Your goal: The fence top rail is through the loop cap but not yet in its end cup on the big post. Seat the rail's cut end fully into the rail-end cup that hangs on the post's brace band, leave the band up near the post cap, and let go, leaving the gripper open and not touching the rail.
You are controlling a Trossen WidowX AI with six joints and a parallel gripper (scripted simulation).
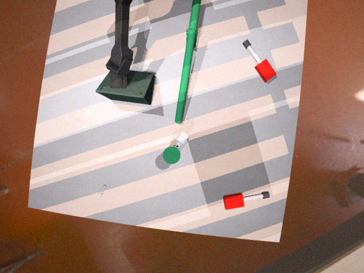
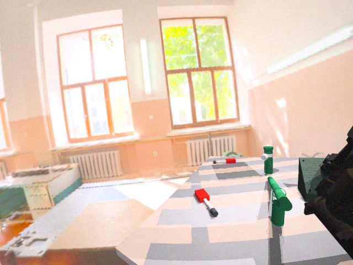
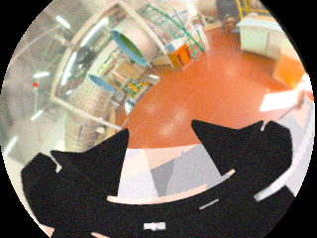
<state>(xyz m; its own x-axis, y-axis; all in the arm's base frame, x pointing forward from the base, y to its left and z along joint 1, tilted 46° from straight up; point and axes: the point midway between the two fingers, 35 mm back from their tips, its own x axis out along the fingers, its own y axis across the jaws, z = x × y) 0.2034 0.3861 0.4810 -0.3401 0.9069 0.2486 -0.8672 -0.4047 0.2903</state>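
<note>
Right now my gripper tip is 870 mm to the left of the rail-end cup, 70 mm short of it and 20 mm above it. From my gripper tip the other things lie so: green line post (400 mm to the right, 100 mm ahead, 60 mm below); metal piece (1130 mm to the right, 300 mm behind, 160 mm below).
</note>
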